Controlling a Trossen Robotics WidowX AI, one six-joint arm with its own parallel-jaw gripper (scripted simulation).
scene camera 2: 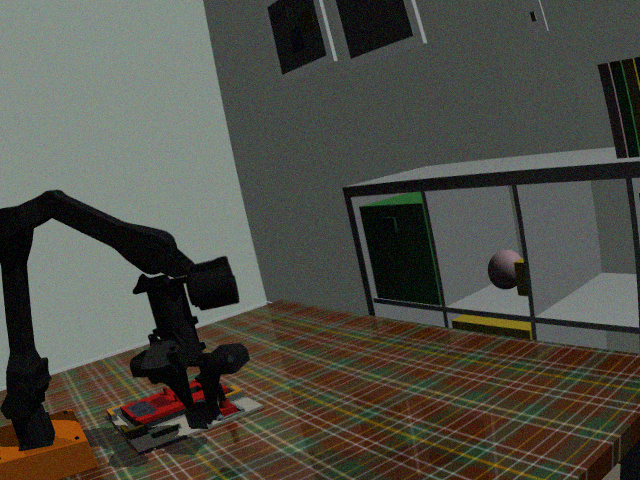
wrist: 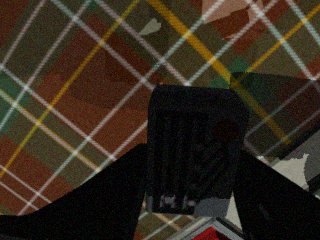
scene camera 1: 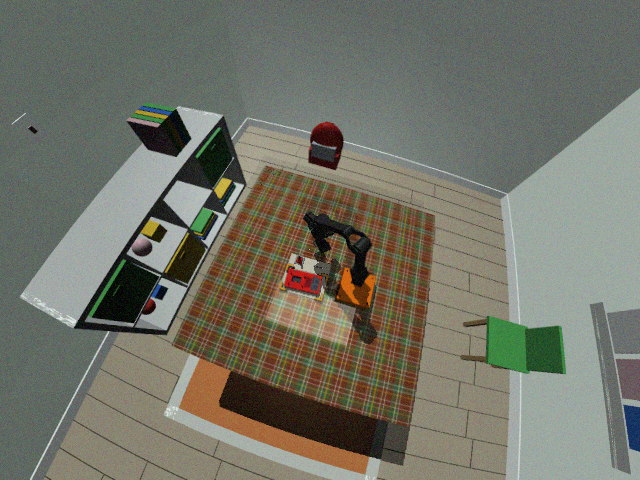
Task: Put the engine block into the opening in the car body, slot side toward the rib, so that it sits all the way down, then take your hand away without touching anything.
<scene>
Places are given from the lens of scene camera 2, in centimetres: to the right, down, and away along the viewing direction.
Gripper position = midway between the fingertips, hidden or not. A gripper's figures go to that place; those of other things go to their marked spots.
my gripper (scene camera 2: 202, 411): -18, 26, 87
engine block (scene camera 2: 198, 415): -18, 26, 84
car body (scene camera 2: 161, 407): -29, 31, 104
The marked spots on the car body and the engine block are 23 cm apart.
</scene>
